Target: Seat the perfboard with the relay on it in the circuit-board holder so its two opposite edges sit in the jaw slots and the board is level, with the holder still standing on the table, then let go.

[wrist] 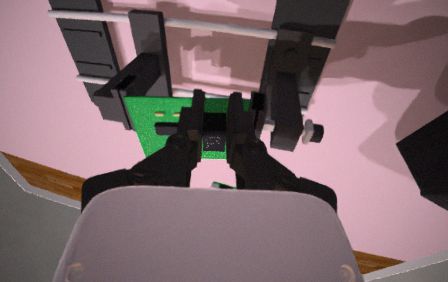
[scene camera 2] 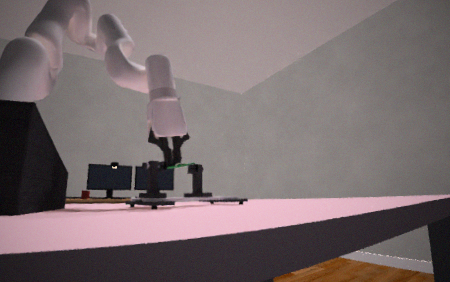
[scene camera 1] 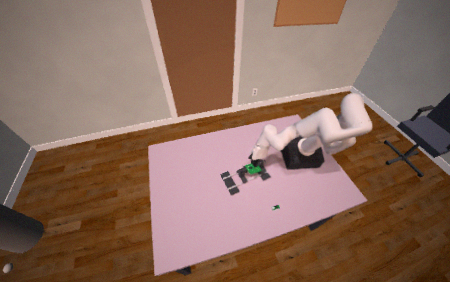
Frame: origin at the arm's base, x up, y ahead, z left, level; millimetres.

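Seen in the pictures: gripper, between the fingertips: (wrist: 216, 107) (scene camera 2: 173, 163) (scene camera 1: 253, 162); arm's base, origin of its link: (scene camera 1: 306, 147).
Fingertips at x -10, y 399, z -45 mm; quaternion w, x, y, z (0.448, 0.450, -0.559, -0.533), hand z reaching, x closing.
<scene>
Offsets run from my fingertips to a thing's middle. Level surfaces: height alone.
The green perfboard @(dx +6, dy +19, dz +33 mm) (scene camera 1: 252, 169) (scene camera 2: 182, 165) (wrist: 142, 120) spans the two upright jaws of the dark circuit-board holder (scene camera 1: 229, 182) (scene camera 2: 198, 182) (wrist: 82, 42), near their tops. In the wrist view its left edge meets the left jaw and its right edge is at the right jaw, partly hidden by a finger; whether the edges are inside the slots cannot be told. It looks nearly level, with a slight slant in scene camera 2. The holder stands upright on the table. My gripper (scene camera 1: 256, 161) (scene camera 2: 171, 162) (wrist: 216, 107) is shut on the black relay @(dx +3, dy -1, dz +21 mm) (wrist: 214, 142) on the board.
A small green board (scene camera 1: 276, 207) (wrist: 223, 185) lies on the pink table @(dx -113 mm) (scene camera 1: 190, 225) apart from the holder. The black robot base (scene camera 1: 302, 157) (scene camera 2: 30, 160) stands beside the holder. The holder's pale rods @(dx -93, dy +58, dz -24 mm) (wrist: 220, 29) join its dark end bars.
</scene>
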